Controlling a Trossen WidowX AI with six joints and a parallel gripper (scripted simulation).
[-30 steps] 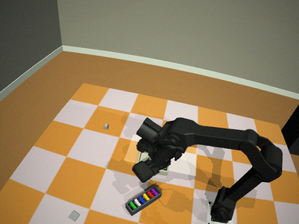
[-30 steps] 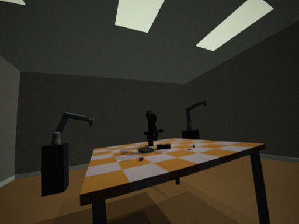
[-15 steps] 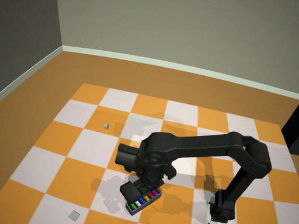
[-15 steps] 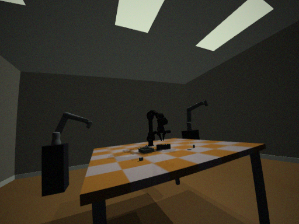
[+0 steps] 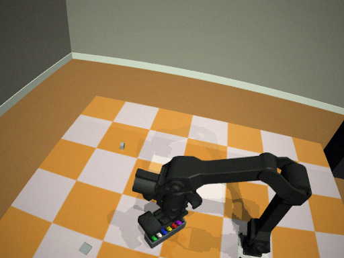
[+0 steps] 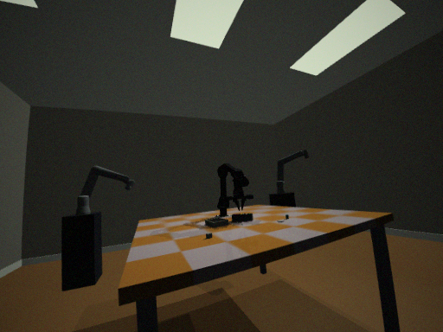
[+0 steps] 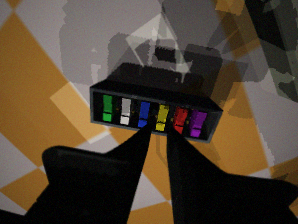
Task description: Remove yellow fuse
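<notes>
Now: gripper tip 40 mm above the yellow fuse. Round my gripper tip: tray (10 mm ahead, 180 mm to the right, 60 mm below); flat grey tile (230 mm ahead, 140 mm to the left, 60 mm below); grey cube (280 mm ahead, 310 mm to the right, 50 mm below).
</notes>
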